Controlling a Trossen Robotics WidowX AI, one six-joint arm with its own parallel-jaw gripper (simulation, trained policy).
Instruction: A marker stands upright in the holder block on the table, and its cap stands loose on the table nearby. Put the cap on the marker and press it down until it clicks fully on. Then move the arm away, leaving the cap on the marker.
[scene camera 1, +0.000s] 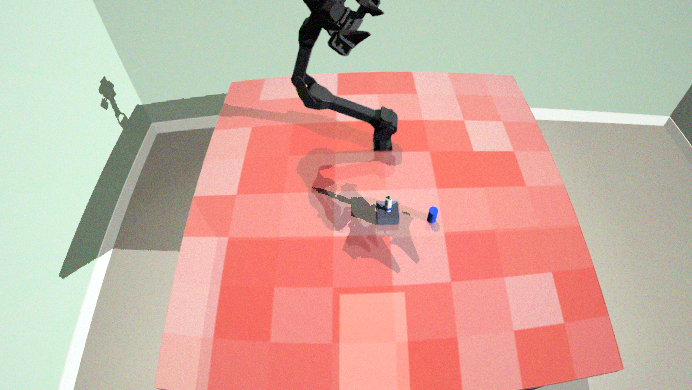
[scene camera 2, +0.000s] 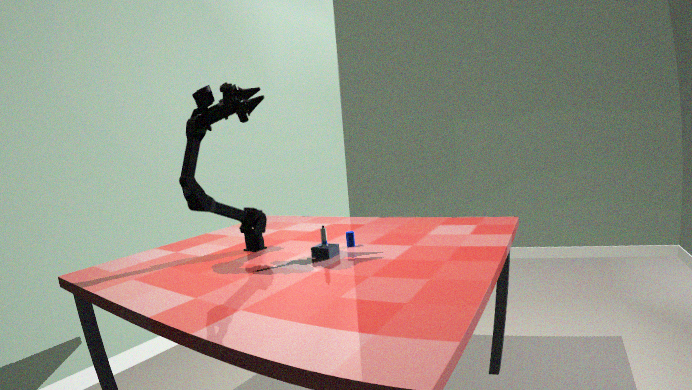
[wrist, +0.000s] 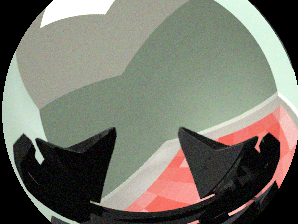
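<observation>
My gripper (scene camera 2: 261, 92) visible. Gripper (wrist: 147, 131) visible as well.
</observation>
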